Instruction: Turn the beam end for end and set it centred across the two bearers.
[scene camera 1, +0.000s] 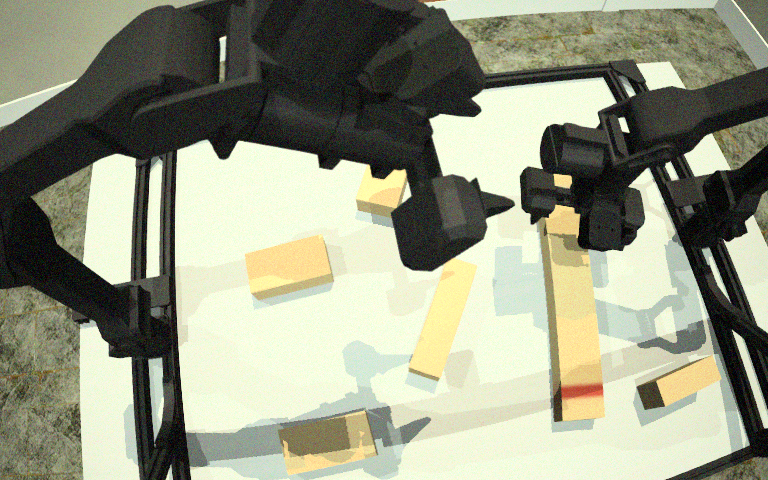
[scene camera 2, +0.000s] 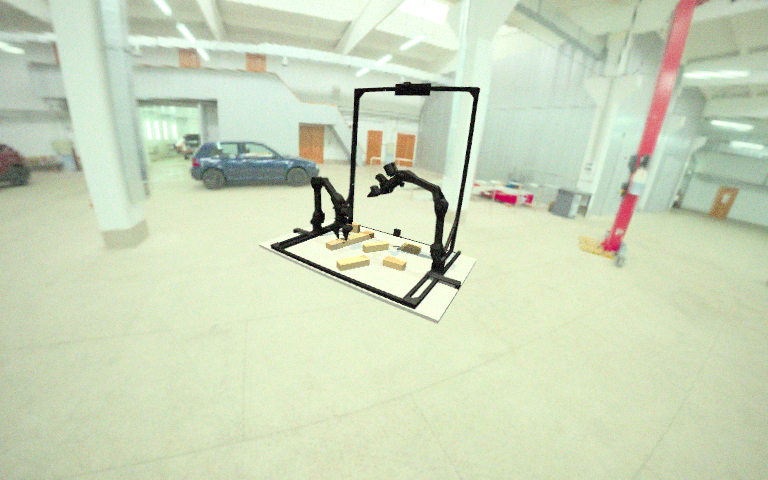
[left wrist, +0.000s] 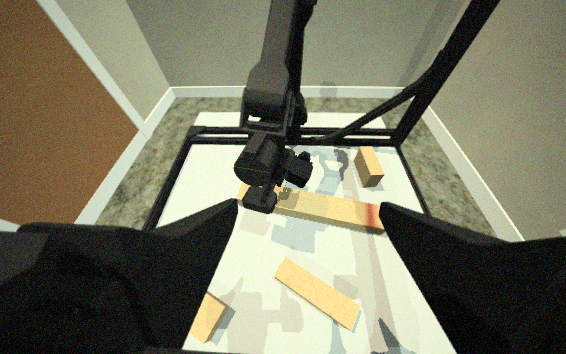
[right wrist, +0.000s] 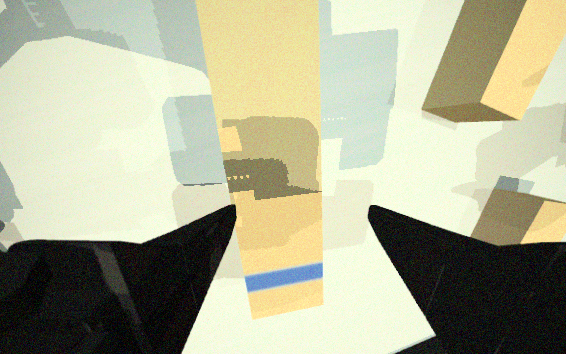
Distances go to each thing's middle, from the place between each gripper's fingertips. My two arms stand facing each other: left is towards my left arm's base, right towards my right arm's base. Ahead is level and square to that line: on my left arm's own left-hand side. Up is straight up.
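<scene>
I find my right gripper 30 mm above the long beam (scene camera 1: 578, 394) and 90 mm past it.
My left gripper, for its part, is 40 mm past the long beam, 170 mm to the left of it and 340 mm above it.
</scene>
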